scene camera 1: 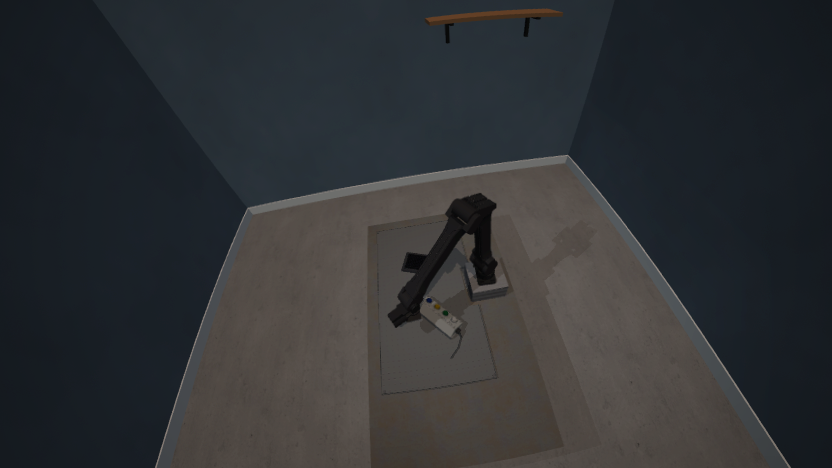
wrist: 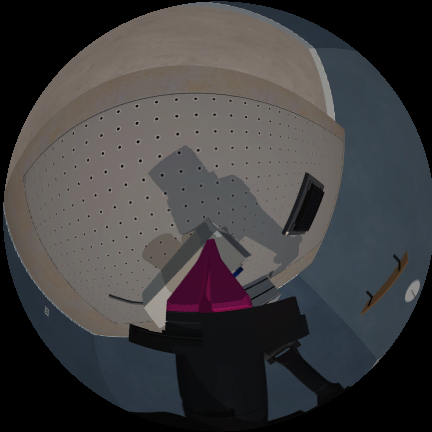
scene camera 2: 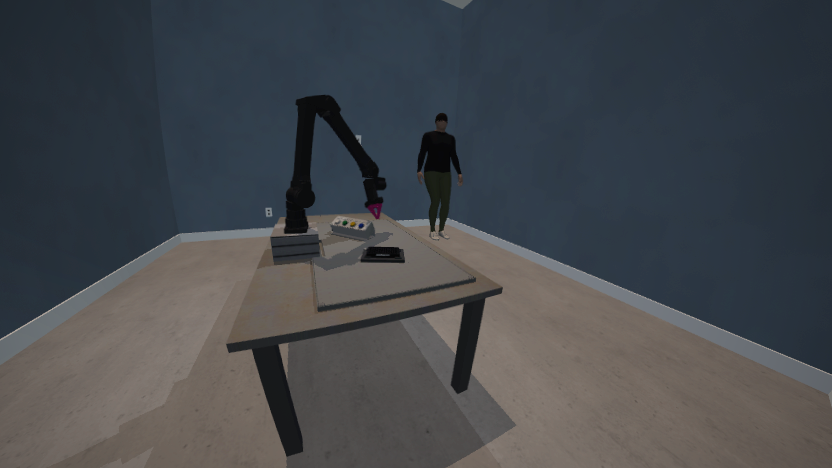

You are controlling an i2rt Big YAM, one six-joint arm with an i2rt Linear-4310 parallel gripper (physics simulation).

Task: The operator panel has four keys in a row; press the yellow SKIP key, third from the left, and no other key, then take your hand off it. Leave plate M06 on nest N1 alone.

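Where they show: gripper, fingertip midpoint: (wrist: 211, 242) (scene camera 2: 377, 219); arm's base, origin of the base link: (scene camera 1: 484, 274) (scene camera 2: 296, 228).
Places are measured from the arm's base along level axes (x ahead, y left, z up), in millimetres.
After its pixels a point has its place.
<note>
The operator panel (scene camera 1: 439, 321) @(x 241, y 208, z -20 mm) (scene camera 2: 350, 232) @(x 233, y 139, z -66 mm) (wrist: 172, 257) @(x 290, y 185, z -84 mm) is a pale sloped box with white, green (scene camera 1: 445, 313) @(x 211, y 173, z -18 mm) (scene camera 2: 345, 222) @(x 212, y 167, z -20 mm), yellow (scene camera 1: 436, 306) @(x 249, y 135, z -18 mm) (scene camera 2: 352, 224) @(x 243, y 130, z -23 mm) and blue (scene camera 1: 428, 300) @(x 284, y 101, z -18 mm) (scene camera 2: 361, 225) @(x 282, y 94, z -21 mm) (wrist: 238, 272) @(x 290, y 99, z -15 mm) keys in a row. The yellow SKIP key is hidden in the wrist view. My gripper (scene camera 2: 377, 217) @(x 374, y 148, z -4 mm) (wrist: 211, 242) @(x 374, y 148, z -4 mm) has magenta fingers, shut and empty. Its tip is above the board near the panel's blue-key end, apart from the keys in the second scene view. The black plate M06 (scene camera 2: 382, 252) @(x 321, y -174, z -64 mm) (wrist: 310, 207) @(x 337, y -146, z -64 mm) lies on the dark nest N1 (scene camera 2: 382, 259) @(x 312, y -211, z -77 mm), away from the gripper.
The arm's base stands on a grey layered block (scene camera 1: 488, 293) @(x -4, y 89, z -33 mm) (scene camera 2: 295, 245) @(x 0, y -86, z -43 mm) beside the perforated board (scene camera 2: 395, 279) @(x 319, y -357, z -88 mm). A dark cable (scene camera 1: 458, 344) @(x 165, y 304, z -82 mm) (wrist: 125, 300) @(x 180, y 328, z -84 mm) runs from the panel's white-key end. A person (scene camera 2: 439, 154) stands beyond the table (scene camera 2: 279, 308) @(x -14, y -423, z -101 mm).
</note>
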